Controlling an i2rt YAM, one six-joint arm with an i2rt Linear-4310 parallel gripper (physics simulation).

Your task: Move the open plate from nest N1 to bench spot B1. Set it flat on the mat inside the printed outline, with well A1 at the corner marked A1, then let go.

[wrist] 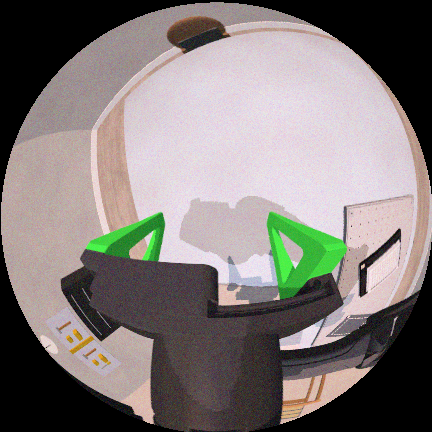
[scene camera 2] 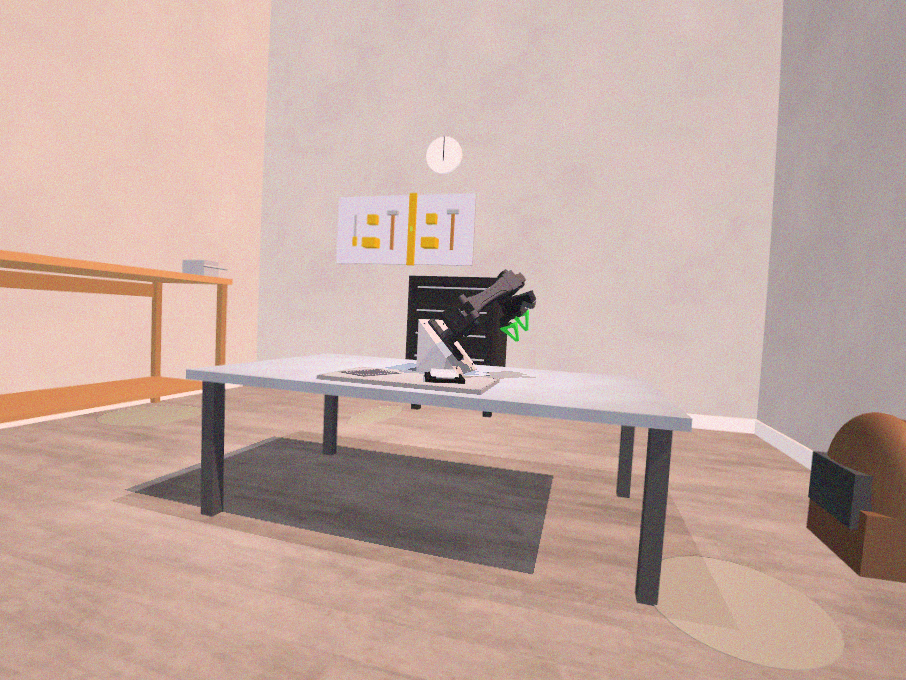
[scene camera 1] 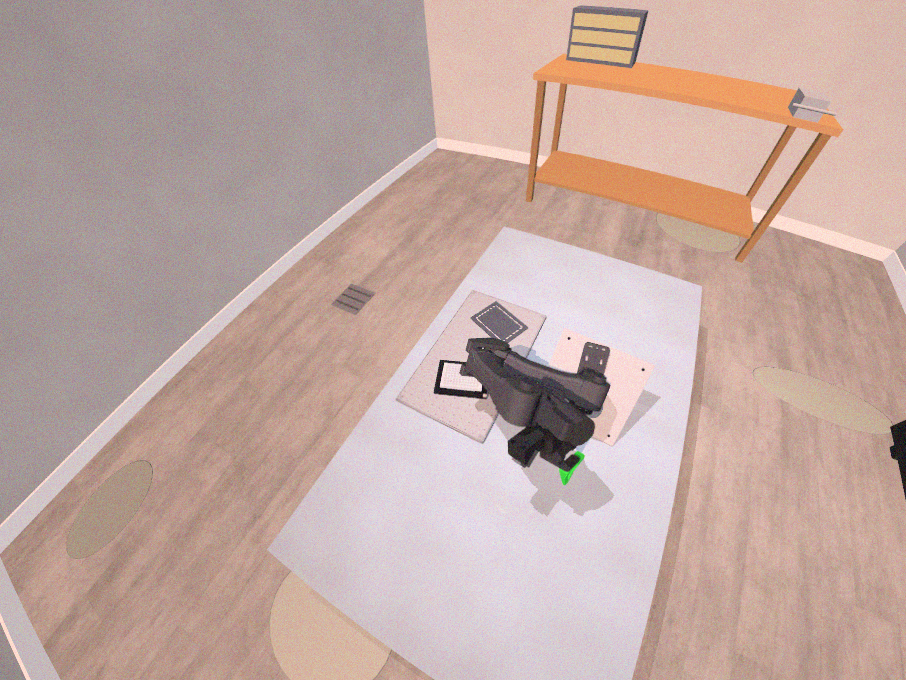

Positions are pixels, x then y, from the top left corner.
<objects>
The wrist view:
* gripper: 215,217
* plate: 384,265
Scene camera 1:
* gripper: 547,472
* plate: 451,379
</objects>
